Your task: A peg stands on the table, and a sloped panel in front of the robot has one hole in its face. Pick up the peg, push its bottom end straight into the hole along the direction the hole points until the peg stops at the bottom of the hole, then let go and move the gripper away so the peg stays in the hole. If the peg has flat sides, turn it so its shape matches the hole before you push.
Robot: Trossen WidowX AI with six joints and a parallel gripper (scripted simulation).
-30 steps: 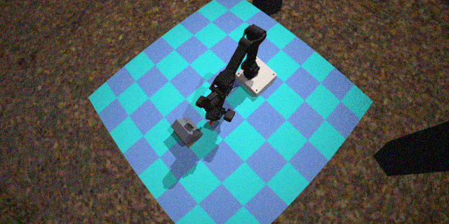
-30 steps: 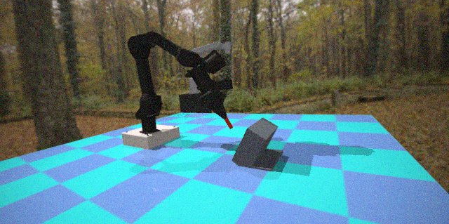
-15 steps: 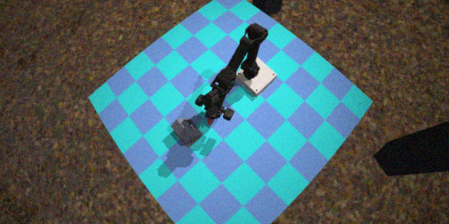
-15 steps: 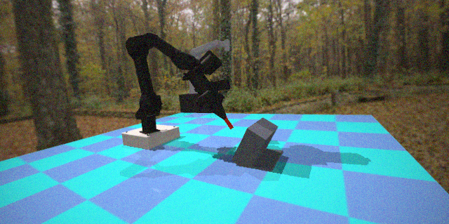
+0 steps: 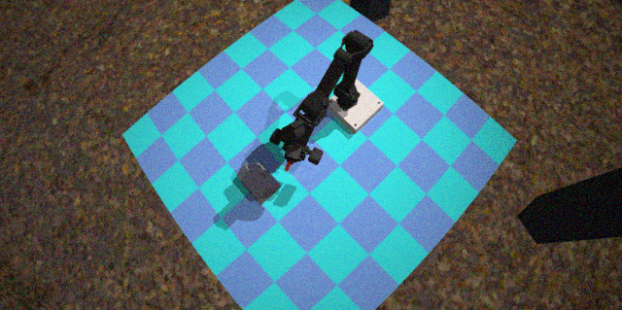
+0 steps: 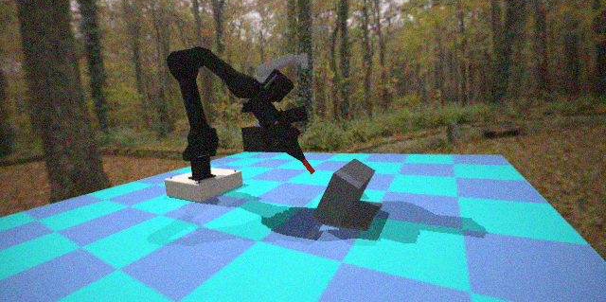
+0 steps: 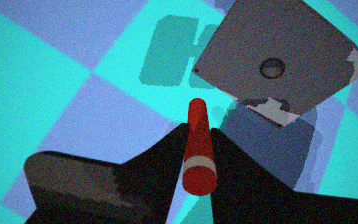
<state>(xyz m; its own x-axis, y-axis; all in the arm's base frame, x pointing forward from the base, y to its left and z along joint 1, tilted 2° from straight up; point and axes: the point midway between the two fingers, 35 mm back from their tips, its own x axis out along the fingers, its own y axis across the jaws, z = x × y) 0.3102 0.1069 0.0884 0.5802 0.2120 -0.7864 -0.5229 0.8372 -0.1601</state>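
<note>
Right now my gripper tip is 130 mm short of the grey sloped panel, 20 mm to the left of it and 60 mm above it. The rest, counted from my gripper tip: red peg: 10 mm behind, 10 mm above.
</note>
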